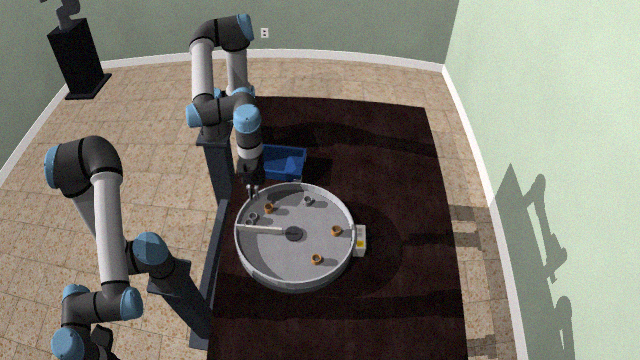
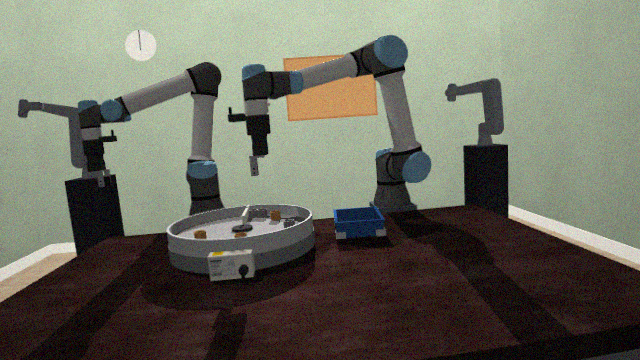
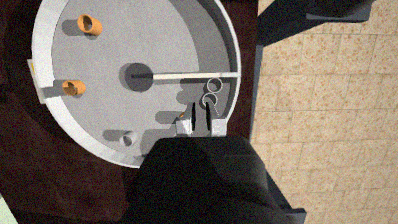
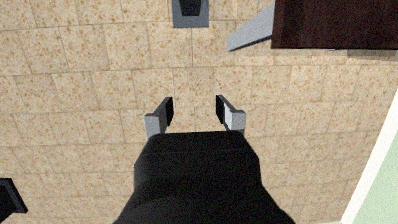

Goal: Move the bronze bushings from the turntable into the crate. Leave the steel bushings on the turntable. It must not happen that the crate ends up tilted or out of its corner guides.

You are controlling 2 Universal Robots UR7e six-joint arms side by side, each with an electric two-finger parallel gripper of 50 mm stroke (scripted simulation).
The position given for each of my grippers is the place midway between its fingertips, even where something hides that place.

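Image 1 has a blue crate [image 1: 287, 161] in it. In image 2 I can see my left gripper [image 2: 255, 175] and my right gripper [image 2: 105, 185], and the blue crate's there too, the crate [image 2: 357, 222]. Image 3 shows my left gripper [image 3: 200, 110] again. As for image 4, it's got my right gripper [image 4: 194, 104], but the blue crate is out of frame in image 4.
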